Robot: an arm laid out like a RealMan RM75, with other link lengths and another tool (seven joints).
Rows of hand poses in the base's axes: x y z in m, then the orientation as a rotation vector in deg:
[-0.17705 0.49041 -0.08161 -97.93 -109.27 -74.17]
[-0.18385 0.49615 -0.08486 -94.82 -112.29 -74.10]
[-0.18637 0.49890 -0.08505 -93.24 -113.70 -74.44]
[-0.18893 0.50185 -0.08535 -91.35 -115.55 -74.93]
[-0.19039 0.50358 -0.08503 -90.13 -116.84 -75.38]
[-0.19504 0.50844 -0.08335 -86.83 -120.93 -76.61]
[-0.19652 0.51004 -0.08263 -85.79 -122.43 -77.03]
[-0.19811 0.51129 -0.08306 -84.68 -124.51 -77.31]
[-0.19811 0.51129 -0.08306 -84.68 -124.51 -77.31]
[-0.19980 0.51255 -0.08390 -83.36 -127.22 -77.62]
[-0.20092 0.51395 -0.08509 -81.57 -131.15 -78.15]
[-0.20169 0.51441 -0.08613 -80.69 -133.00 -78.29]
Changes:
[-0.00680 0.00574 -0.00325 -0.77 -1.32 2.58]
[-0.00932 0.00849 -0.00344 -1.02 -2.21 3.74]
[-0.01188 0.01144 -0.00374 -1.43 -3.43 5.11]
[-0.01334 0.01317 -0.00342 -1.75 -4.37 5.95]
[-0.01799 0.01803 -0.00174 -3.06 -7.26 8.21]
[-0.01947 0.01963 -0.00102 -3.64 -8.32 8.90]
[-0.02106 0.02088 -0.00145 -4.62 -9.59 9.69]
[-0.02106 0.02088 -0.00145 -4.62 -9.59 9.69]
[-0.02275 0.02214 -0.00229 -5.98 -11.22 10.62]
[-0.02387 0.02354 -0.00348 -8.01 -13.66 11.79]
[-0.02464 0.02400 -0.00452 -8.98 -14.75 12.37]

